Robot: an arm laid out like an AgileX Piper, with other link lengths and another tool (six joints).
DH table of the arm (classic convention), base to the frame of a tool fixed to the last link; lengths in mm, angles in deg. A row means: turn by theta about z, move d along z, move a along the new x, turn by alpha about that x. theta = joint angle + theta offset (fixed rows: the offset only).
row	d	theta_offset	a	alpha
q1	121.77	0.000	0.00	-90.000
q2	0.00	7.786	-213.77	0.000
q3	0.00	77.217	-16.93	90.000
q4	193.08	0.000	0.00	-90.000
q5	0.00	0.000	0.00	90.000
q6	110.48	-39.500	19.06	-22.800
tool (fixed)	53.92	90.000	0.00	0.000
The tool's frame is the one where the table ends.
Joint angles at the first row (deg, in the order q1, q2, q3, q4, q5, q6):
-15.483, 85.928, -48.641, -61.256, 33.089, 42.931
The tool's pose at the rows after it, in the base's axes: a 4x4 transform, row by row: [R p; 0 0 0 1], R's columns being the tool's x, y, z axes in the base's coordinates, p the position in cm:
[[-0.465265, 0.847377, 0.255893, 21.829], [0.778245, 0.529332, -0.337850, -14.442], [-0.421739, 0.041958, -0.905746, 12.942], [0, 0, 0, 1]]
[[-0.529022, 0.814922, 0.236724, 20.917], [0.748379, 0.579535, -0.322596, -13.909], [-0.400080, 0.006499, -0.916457, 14.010], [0, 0, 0, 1]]
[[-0.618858, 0.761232, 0.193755, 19.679], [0.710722, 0.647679, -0.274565, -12.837], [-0.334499, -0.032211, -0.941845, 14.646], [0, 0, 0, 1]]
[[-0.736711, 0.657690, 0.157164, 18.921], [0.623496, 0.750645, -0.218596, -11.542], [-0.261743, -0.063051, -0.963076, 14.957], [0, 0, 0, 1]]
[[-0.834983, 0.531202, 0.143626, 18.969], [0.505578, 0.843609, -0.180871, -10.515], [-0.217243, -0.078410, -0.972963, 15.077], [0, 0, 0, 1]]
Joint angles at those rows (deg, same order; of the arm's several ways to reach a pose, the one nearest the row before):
-15.484, 83.747, -48.641, -58.182, 34.368, 35.514
-15.482, 79.656, -48.642, -50.597, 35.901, 23.577
-15.482, 75.454, -48.708, -39.386, 38.805, 7.723
-15.484, 72.167, -48.709, -28.408, 41.005, -9.428
-15.484, 70.697, -48.868, -20.093, 41.529, -23.874

